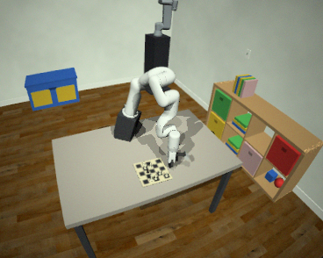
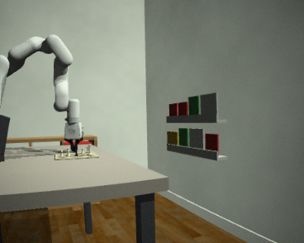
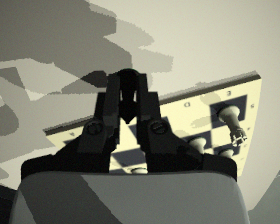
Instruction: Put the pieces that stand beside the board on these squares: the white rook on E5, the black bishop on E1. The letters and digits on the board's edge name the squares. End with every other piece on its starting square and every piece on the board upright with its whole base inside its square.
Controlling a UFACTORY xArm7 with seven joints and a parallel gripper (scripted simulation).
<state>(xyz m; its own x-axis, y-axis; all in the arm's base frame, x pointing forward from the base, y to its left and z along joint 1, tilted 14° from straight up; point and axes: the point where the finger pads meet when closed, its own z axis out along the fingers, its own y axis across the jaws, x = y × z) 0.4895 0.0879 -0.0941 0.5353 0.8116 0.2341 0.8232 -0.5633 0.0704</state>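
Now: the black pawn 17 cm to the right of my hand, 4 cm behind it and 1 cm below it. The rest, counted from my hand: white rook 8 cm to the right, 6 cm ahead, 1 cm below; chessboard 14 cm to the right, 3 cm below, 3 cm behind; black bishop 1 cm below.
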